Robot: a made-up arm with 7 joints. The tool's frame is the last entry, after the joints. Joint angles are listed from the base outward. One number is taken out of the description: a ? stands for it. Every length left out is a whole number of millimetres.
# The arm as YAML. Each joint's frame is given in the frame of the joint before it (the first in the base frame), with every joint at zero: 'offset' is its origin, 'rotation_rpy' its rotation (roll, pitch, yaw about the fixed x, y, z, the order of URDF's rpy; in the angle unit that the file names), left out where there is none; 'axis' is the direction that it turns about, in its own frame. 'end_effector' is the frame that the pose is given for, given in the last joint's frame.
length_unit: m
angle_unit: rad
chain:
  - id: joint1
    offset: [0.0, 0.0, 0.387]
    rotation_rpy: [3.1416, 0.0, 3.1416]
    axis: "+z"
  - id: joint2
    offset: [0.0, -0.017, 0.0]
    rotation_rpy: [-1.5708, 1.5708, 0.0]
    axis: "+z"
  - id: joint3
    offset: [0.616, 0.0, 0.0]
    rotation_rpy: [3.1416, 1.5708, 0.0]
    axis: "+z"
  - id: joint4
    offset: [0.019, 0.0, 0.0]
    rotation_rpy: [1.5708, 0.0, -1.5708]
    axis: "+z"
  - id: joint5
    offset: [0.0, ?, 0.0]
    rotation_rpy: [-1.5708, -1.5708, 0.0]
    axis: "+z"
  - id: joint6
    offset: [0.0, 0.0, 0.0]
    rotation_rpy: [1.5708, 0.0, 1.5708]
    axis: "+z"
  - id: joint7
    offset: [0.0, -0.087, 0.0]
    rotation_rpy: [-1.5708, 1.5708, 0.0]
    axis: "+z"
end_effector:
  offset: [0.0, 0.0, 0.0]
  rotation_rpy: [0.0, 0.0, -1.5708]
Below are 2 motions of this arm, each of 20 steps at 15 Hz.
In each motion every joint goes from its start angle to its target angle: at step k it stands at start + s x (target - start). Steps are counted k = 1, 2, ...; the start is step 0. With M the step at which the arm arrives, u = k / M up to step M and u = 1 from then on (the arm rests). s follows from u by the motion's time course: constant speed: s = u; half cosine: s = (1 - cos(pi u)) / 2; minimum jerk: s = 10 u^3 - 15 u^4 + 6 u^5.
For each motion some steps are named. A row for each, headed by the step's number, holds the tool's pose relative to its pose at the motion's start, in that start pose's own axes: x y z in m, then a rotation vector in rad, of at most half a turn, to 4 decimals.
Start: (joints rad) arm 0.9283 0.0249 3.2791 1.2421 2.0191 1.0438 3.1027
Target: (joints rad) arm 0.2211 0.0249 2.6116 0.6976 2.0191 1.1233 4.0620
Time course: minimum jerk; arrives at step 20
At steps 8, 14, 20:
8: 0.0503 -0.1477 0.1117 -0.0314 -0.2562 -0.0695
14: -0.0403 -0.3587 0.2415 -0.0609 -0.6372 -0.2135
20: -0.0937 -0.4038 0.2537 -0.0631 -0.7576 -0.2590

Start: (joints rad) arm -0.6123 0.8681 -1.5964 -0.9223 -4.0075 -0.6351 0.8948
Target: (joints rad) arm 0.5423 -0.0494 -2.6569 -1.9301 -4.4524 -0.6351 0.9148
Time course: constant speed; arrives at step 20
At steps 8, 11, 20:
8: 0.4290 0.2770 0.0717 0.3101 -0.7747 -0.1220
11: 0.4960 0.3769 0.1446 0.4449 -0.9868 -0.2011
20: 0.4551 0.5815 0.3598 0.7864 -1.3523 -0.4653

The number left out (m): -0.436
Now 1 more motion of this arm.
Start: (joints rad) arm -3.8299 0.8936 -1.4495 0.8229 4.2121 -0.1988 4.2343
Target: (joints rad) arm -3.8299 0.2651 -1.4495 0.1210 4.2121 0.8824 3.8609
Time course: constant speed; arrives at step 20
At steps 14, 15, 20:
14: -0.2827 0.4370 0.3049 1.2344 0.5438 0.0878
15: -0.3063 0.4550 0.3387 1.3130 0.6031 0.1039
20: -0.4208 0.5111 0.5207 1.6797 0.9314 0.2114

